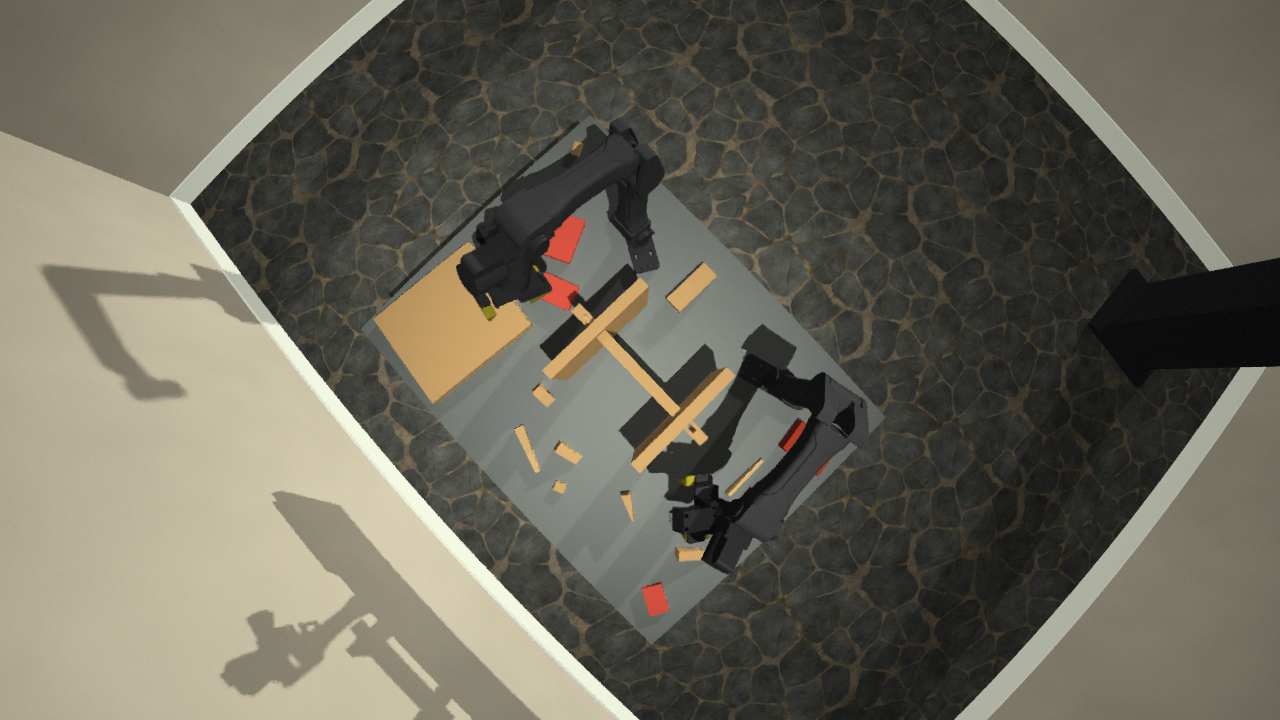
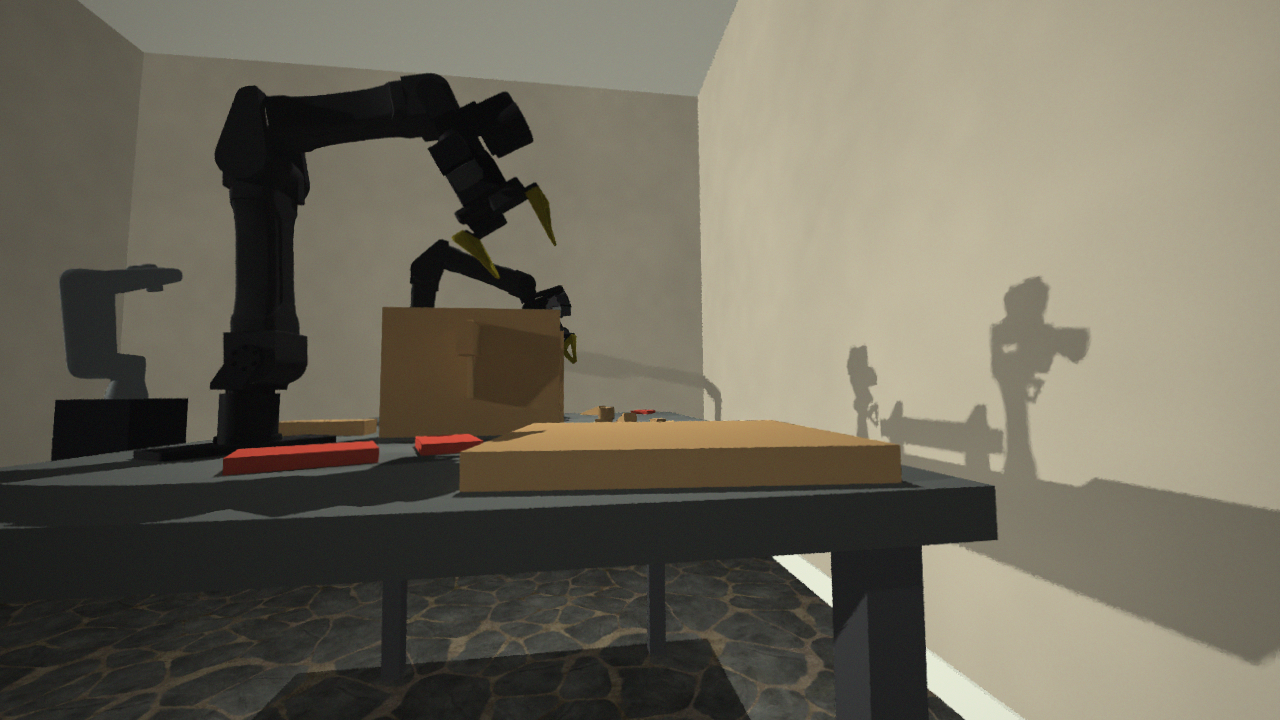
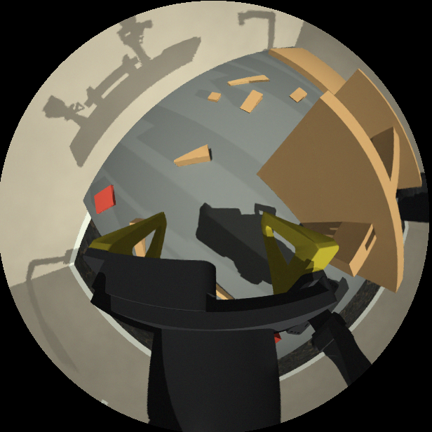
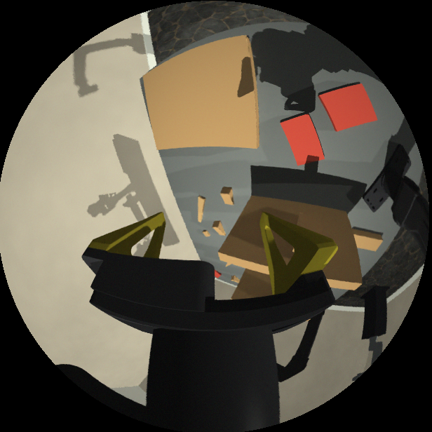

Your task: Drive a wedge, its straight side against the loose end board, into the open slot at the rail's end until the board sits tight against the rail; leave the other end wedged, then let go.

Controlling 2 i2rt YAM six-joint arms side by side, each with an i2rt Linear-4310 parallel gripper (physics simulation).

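Places are measured from the left arm's base along level axes (x ahead, y left, z up), in centimetres.
Pixels of known places: left gripper, between the fingertips: (image 1: 677, 501); right gripper, between the fingertips: (image 1: 509, 309) (image 2: 526, 261); left arm's base, origin of its link: (image 1: 774, 382); right arm's base, origin of its link: (image 1: 638, 237).
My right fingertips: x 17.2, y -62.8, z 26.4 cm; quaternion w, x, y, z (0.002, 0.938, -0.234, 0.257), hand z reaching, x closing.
Observation:
Ahead of a thing's pixels: the offset from my right fingertips to its middle.
A wooden rail @[dx -1.3, dy +29.8, dz -10.4 cm] (image 1: 637, 371) joins two upright end boards. The lower-right board @[dx +2.9, dy +43.2, dz -15.5 cm] (image 1: 682, 419) (image 3: 325, 165) has the rail's end (image 3: 355, 252) sticking out through it, with an open slot in it. The upper-left board @[dx -5.4, dy +16.8, dz -15.5 cm] (image 1: 595, 329) (image 4: 295, 227) also has a rail stub beyond it; I cannot tell its wedge. A short tapered wedge @[dx +30.7, dy +43.8, dz -24.9 cm] (image 1: 627, 505) (image 3: 192, 156) and a longer tapered piece @[dx +30.2, dy +13.6, dz -25.9 cm] (image 1: 528, 449) (image 3: 248, 80) lie on the table. My left gripper (image 1: 684, 508) (image 3: 213, 216) is open and empty above the table, near the slotted end. My right gripper (image 1: 512, 306) (image 2: 526, 259) (image 4: 212, 217) is open and empty, high near the flat panel.
A large flat wooden panel @[dx +10.8, dy -21.8, dz -24.9 cm] (image 1: 447, 322) (image 2: 680, 465) (image 4: 202, 95) lies at the table's left corner. Small blocks @[dx +26.0, dy +23.0, dz -26.2 cm] (image 1: 566, 452) @[dx +15.7, dy +9.8, dz -26.1 cm] (image 1: 543, 394) @[dx +35.2, dy +25.6, dz -25.9 cm] (image 1: 559, 486) lie below the boards. Another block @[dx +34.0, dy +65.3, dz -26.2 cm] (image 1: 689, 554) and a thin strip @[dx +9.1, dy +67.5, dz -25.8 cm] (image 1: 744, 477) lie near the left arm. Red blocks @[dx +49.8, dy +62.8, dz -25.9 cm] (image 1: 655, 599) @[dx -24.2, dy -6.5, dz -25.6 cm] (image 1: 565, 240) lie about.

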